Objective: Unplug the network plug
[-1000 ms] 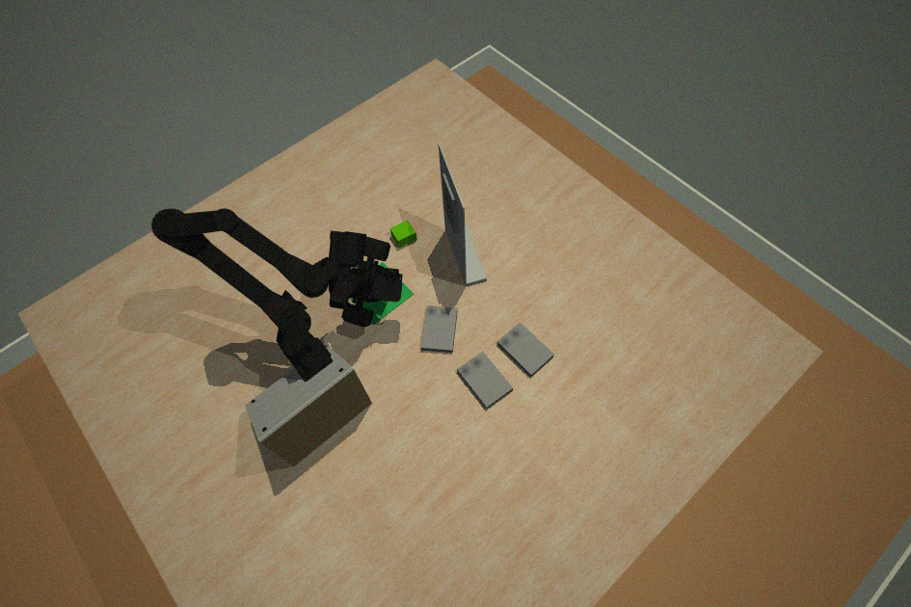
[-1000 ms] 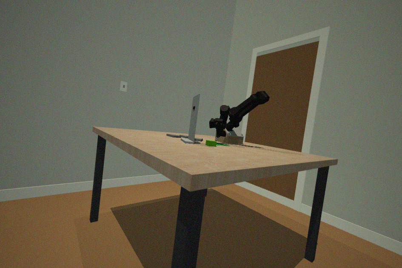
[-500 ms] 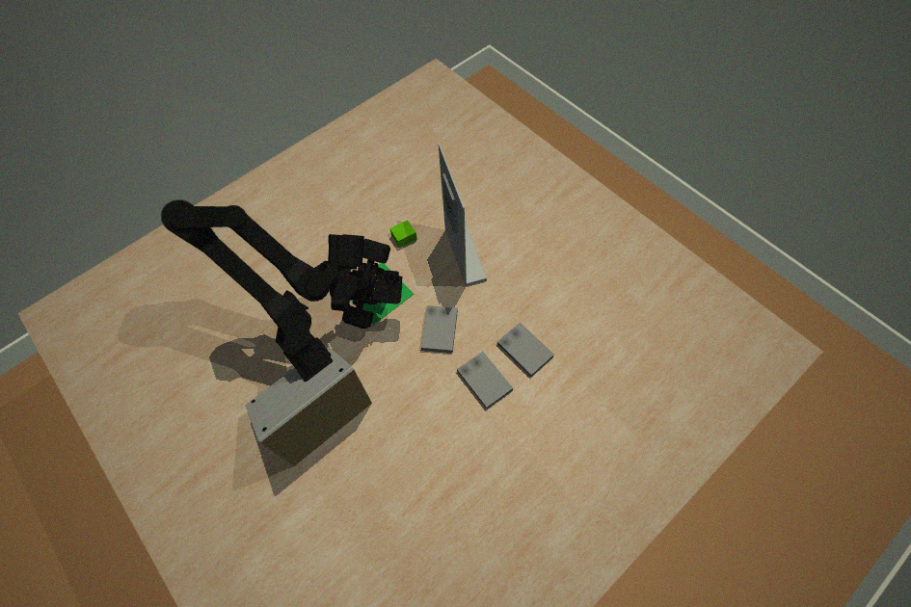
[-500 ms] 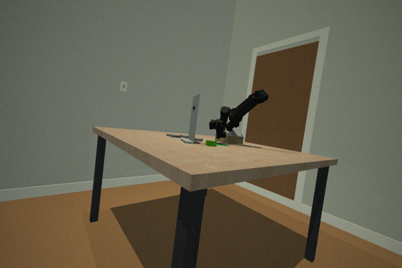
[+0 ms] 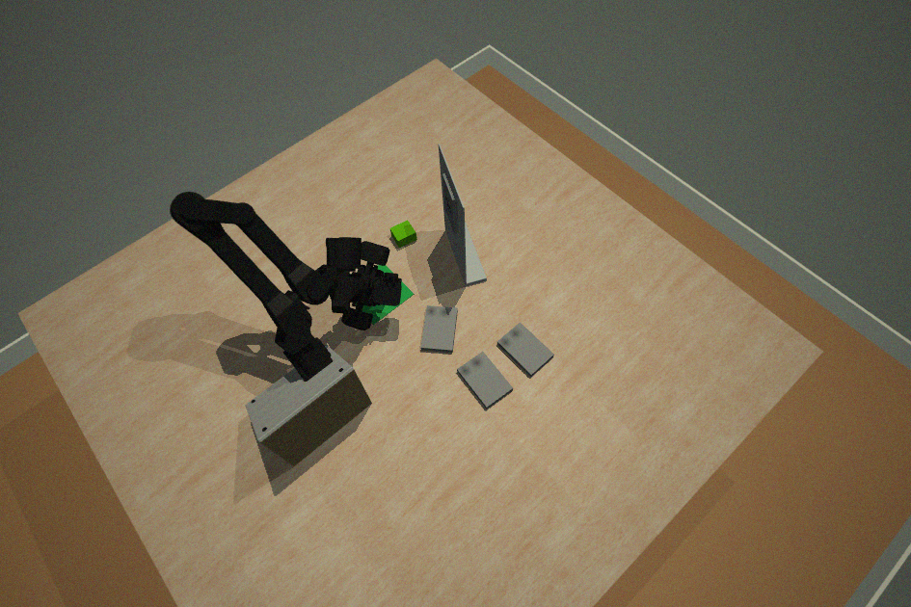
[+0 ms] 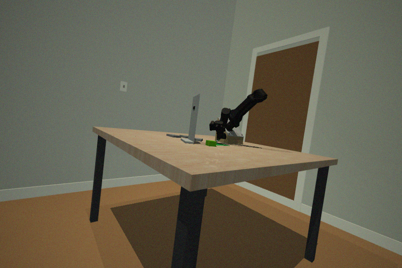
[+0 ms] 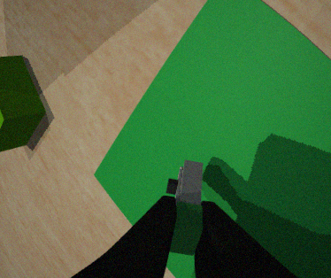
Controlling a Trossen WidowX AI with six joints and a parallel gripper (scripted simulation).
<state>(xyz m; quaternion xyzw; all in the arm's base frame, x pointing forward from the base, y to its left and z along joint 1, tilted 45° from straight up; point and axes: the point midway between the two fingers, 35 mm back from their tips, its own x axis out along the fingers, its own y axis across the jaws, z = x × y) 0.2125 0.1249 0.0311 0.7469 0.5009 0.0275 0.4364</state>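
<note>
Now: gripper tip 1 cm past the green marked square and 3 cm above it. From my gripper tip the other things lie so: network plug right at my gripper tip; upright grey panel 19 cm ahead, 6 cm to the right, 11 cm above.
</note>
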